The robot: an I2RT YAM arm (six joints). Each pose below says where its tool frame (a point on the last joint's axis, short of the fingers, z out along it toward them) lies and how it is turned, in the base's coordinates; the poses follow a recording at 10 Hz.
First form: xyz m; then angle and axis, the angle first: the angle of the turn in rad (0 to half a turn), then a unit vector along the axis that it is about.
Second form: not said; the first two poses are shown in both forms.
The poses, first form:
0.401 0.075 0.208 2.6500 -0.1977 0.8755 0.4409
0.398 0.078 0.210 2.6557 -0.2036 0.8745 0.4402
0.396 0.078 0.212 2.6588 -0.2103 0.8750 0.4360
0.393 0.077 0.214 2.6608 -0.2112 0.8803 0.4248
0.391 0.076 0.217 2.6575 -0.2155 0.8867 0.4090
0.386 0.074 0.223 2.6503 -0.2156 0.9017 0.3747
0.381 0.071 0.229 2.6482 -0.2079 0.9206 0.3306
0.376 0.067 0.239 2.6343 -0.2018 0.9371 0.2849
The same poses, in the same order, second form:
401 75 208 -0.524 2.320 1.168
398 78 210 -0.541 2.322 1.169
396 78 212 -0.559 2.327 1.159
393 77 214 -0.562 2.342 1.130
391 76 217 -0.573 2.356 1.087
386 74 223 -0.571 2.390 0.993
381 71 229 -0.551 2.438 0.875
376 67 239 -0.532 2.469 0.750

